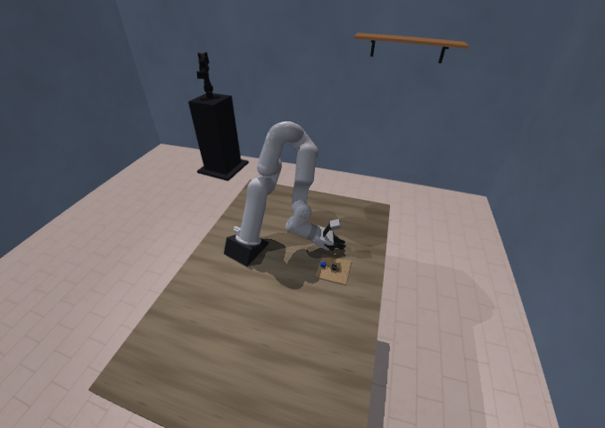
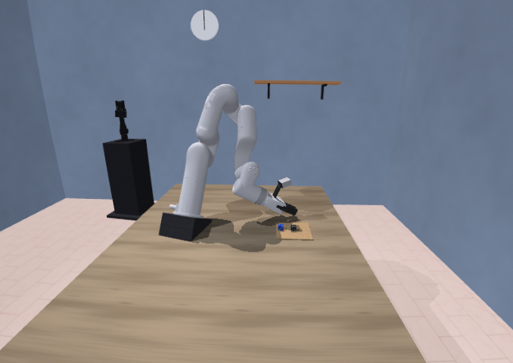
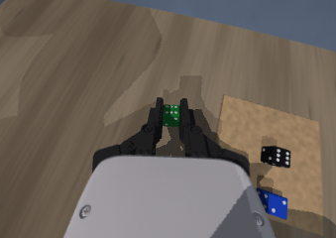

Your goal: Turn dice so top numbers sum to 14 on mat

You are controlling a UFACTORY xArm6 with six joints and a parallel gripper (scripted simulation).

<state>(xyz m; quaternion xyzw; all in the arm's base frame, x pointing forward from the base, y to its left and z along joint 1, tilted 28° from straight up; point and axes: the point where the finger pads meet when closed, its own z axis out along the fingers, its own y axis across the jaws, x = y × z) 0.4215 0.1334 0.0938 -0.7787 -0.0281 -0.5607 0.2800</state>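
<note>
The blue die is 40 mm behind my hand, 140 mm to the right of it and 20 mm below it. The rest, counted from my hand: black die: 10 mm ahead, 130 mm to the right, 20 mm below; then tan mat: 10 mm ahead, 130 mm to the right, 30 mm below; then green die: 10 mm ahead, 10 mm below.
</note>
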